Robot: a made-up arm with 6 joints. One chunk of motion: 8 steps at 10 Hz.
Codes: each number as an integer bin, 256 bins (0 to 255) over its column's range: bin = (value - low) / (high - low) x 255, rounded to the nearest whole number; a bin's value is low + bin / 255 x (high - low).
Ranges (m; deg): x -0.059..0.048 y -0.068..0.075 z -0.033..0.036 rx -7.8..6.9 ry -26..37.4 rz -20.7..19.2
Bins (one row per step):
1: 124 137 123 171 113 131
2: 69 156 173 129 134 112
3: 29 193 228 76 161 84
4: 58 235 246 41 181 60
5: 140 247 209 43 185 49
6: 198 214 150 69 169 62
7: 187 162 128 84 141 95
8: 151 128 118 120 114 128
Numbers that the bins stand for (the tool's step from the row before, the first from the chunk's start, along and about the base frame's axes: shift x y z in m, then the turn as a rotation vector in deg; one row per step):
1: -0.00697 0.00883 0.00028 2.058 2.095 -0.202
2: -0.03005 0.01948 0.01381 -0.364 7.316 -3.175
3: -0.04683 0.04023 0.02869 -3.419 14.029 -7.556
4: -0.03466 0.06378 0.03356 -5.436 19.002 -11.312
5: -0.00025 0.07051 0.02355 -5.321 19.996 -13.033
6: 0.02408 0.05201 0.00759 -3.822 16.018 -10.999
7: 0.01947 0.02285 0.00164 -2.958 9.056 -5.835
8: 0.00436 0.00378 -0.00107 -0.882 2.344 -0.672

